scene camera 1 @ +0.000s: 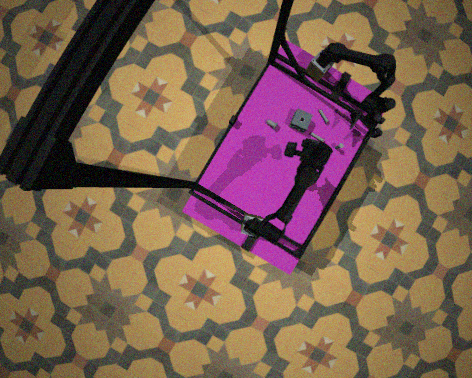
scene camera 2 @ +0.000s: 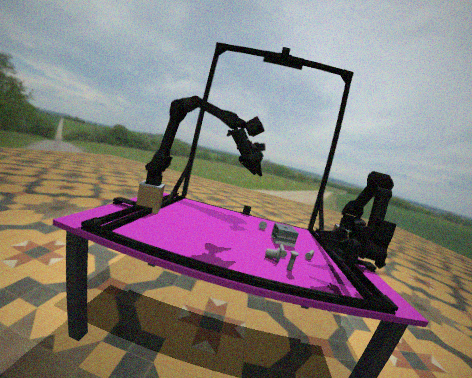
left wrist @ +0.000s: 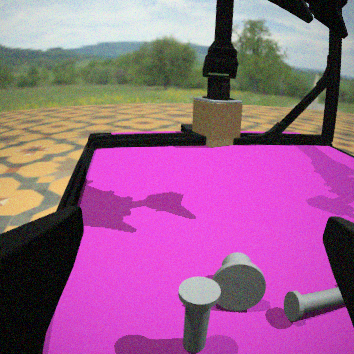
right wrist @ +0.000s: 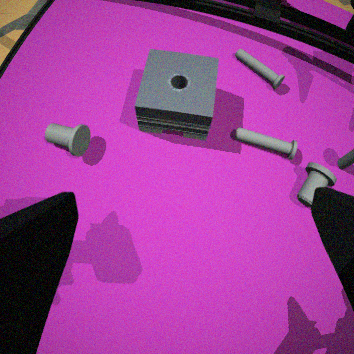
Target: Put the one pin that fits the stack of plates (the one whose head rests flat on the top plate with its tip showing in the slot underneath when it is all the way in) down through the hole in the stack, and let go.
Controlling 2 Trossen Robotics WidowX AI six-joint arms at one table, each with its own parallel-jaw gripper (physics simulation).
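The grey square stack of plates (right wrist: 162, 97) (scene camera 1: 296, 117) (scene camera 2: 286, 233) lies on the magenta table, its round top hole open. A grey pin (left wrist: 196, 322) (scene camera 2: 291, 262) appears to stand upright, head up. A thick short pin (left wrist: 240, 286) (right wrist: 314, 184) (scene camera 2: 273, 254) is beside it. A thin pin (right wrist: 265, 142) lies close to the stack, and another thin pin (right wrist: 257, 67) (scene camera 1: 324, 116) lies farther off. A second thick pin (right wrist: 65, 137) (scene camera 1: 272, 124) (scene camera 2: 262, 225) lies across the stack. My left gripper (left wrist: 208, 226) is open, set back from the upright pin. My right gripper (right wrist: 198, 203) (scene camera 2: 257, 172) is open, high above the table.
Black rails (scene camera 2: 215, 271) edge the magenta table (scene camera 2: 165, 240). A black overhead frame (scene camera 2: 332, 150) rises at the far side in scene camera 2. The right arm (scene camera 1: 295, 192) reaches over the table and covers part of it in scene camera 1.
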